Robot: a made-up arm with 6 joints.
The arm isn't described. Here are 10 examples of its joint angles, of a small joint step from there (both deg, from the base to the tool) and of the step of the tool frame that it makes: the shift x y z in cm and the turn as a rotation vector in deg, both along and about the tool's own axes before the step.
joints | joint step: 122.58 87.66 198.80 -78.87 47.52 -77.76 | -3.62 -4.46 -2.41 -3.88 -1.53 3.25
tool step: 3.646 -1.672 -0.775 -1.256 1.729 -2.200
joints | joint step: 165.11 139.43 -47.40 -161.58 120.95 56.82 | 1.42 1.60 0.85 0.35 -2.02 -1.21
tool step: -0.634 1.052 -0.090 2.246 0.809 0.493
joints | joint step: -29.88 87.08 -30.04 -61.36 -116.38 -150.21 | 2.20 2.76 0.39 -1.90 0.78 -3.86
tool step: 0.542 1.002 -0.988 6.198 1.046 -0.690
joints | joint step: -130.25 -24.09 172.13 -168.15 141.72 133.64 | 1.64 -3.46 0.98 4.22 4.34 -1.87
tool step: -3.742 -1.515 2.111 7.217 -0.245 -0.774
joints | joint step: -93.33 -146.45 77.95 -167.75 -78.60 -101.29 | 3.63 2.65 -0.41 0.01 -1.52 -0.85
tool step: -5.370 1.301 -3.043 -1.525 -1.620 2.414
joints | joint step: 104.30 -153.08 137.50 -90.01 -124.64 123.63 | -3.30 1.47 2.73 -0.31 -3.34 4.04
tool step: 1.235 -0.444 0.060 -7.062 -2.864 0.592
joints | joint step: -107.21 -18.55 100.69 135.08 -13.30 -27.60 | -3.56 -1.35 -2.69 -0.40 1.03 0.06
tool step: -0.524 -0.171 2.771 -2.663 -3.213 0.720
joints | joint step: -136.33 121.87 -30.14 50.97 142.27 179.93 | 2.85 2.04 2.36 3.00 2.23 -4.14
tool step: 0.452 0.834 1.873 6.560 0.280 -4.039
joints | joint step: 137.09 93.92 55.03 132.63 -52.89 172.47 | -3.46 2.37 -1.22 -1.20 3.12 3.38
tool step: 2.392 -6.343 0.014 -4.671 2.998 -5.799
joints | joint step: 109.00 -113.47 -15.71 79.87 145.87 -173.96 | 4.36 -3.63 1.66 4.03 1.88 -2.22
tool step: 1.867 4.161 -4.563 -0.927 2.210 -4.154
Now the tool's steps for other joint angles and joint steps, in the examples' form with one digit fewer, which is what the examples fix.
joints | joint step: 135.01 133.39 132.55 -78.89 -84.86 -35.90 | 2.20 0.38 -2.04 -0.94 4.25 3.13
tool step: 3.36 -1.89 -0.09 -1.06 -1.01 1.43
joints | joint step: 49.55 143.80 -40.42 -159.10 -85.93 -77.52 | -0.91 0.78 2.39 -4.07 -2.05 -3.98
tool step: 2.83 0.16 -0.29 4.53 4.63 -3.08
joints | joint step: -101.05 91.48 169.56 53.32 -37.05 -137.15 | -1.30 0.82 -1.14 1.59 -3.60 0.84
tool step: 0.49 -1.10 0.30 -3.95 -4.10 -2.91
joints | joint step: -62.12 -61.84 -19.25 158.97 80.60 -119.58 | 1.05 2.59 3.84 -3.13 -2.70 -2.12
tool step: -2.35 -1.38 1.30 1.67 -5.26 -1.02
